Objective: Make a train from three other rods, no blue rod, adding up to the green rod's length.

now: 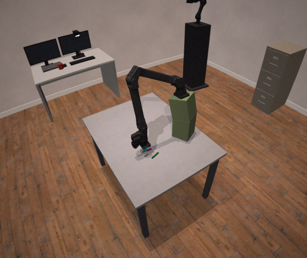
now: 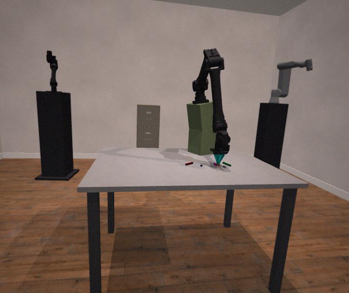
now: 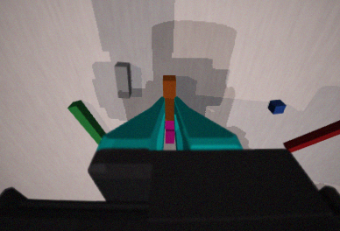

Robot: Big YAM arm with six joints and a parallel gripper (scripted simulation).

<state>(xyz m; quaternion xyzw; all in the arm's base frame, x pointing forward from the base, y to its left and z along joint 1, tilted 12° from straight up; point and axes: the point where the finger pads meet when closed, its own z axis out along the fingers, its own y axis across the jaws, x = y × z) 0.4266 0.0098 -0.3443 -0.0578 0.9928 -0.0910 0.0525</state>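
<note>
Now: the orange rod 1 cm below my hand. Round my hand: grey rod: 4 cm to the left, 2 cm below, 1 cm ahead; green rod: 8 cm to the left, 6 cm behind, 2 cm below; small blue rod: 11 cm to the right, 2 cm below.
</note>
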